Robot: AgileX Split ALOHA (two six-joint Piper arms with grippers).
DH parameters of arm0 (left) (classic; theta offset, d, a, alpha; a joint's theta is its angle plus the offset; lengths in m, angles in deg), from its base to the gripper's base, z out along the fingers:
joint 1: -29.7 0.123 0 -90
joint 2: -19.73 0 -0.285 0
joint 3: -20.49 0 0.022 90
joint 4: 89.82 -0.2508 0 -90
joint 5: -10.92 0 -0.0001 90
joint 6: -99.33 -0.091 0 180
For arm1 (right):
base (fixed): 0 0 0 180
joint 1: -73.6 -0.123 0 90
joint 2: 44.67 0 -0.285 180
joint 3: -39.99 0 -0.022 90
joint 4: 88.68 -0.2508 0 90
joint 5: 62.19 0 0.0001 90
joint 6: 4.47 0.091 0 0
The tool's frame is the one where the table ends.
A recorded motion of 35 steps. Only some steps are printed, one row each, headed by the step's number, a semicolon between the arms.
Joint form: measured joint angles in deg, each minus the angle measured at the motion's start. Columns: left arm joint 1, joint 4, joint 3, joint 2, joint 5, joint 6; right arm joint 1, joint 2, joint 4, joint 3, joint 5, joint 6.
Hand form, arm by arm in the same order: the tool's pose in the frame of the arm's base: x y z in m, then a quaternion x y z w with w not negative. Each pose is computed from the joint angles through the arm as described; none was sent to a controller.
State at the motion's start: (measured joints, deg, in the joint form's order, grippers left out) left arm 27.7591 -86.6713 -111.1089 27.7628 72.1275 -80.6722; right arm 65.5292 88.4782 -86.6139 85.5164 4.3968 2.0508
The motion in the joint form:
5: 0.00 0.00 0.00 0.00 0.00 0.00; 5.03 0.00 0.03 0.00 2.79 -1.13
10: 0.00 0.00 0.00 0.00 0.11 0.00; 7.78 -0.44 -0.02 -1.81 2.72 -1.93
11: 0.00 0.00 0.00 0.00 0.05 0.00; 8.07 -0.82 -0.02 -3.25 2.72 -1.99
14: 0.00 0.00 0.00 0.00 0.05 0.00; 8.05 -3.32 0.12 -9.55 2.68 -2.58
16: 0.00 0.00 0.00 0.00 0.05 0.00; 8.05 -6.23 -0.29 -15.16 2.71 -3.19
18: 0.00 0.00 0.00 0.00 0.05 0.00; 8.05 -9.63 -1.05 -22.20 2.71 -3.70
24: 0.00 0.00 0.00 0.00 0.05 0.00; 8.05 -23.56 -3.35 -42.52 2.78 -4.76
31: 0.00 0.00 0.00 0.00 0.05 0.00; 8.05 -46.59 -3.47 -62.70 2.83 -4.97
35: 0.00 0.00 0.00 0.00 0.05 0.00; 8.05 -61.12 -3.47 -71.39 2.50 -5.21
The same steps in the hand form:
5: -0.0050 -0.0042 0.2776 0.01565 0.85509 -0.03620 0.51698; 0.4795 0.0224 0.2796 0.01719 0.97961 -0.00336 0.20013
10: -0.0051 -0.0042 0.2775 0.01568 0.85558 -0.03619 0.51616; 0.4772 -0.0006 0.2743 0.03379 0.98139 -0.00956 0.18880
11: -0.0051 -0.0042 0.2775 0.01566 0.85531 -0.03619 0.51661; 0.4747 -0.0030 0.2703 0.03566 0.98302 -0.01047 0.17968
14: -0.0051 -0.0042 0.2775 0.01566 0.85531 -0.03619 0.51661; 0.4606 -0.0031 0.2599 0.02977 0.98855 -0.01356 0.14732
16: -0.0051 -0.0042 0.2775 0.01566 0.85531 -0.03619 0.51661; 0.4450 -0.0025 0.2559 0.02501 0.99196 -0.01145 0.12355
18: -0.0051 -0.0042 0.2775 0.01566 0.85531 -0.03619 0.51661; 0.4246 -0.0014 0.2484 0.02197 0.99552 -0.00627 0.09178
24: -0.0051 -0.0042 0.2775 0.01566 0.85531 -0.03619 0.51661; 0.3485 0.0020 0.2503 0.01875 0.99914 0.01117 0.03518
31: -0.0051 -0.0042 0.2775 0.01566 0.85531 -0.03619 0.51661; 0.2425 0.0022 0.2790 0.01694 0.99800 0.01252 0.05958
35: -0.0051 -0.0042 0.2775 0.01566 0.85531 -0.03619 0.51661; 0.1839 0.0022 0.2928 0.01423 0.99338 0.01318 0.11323

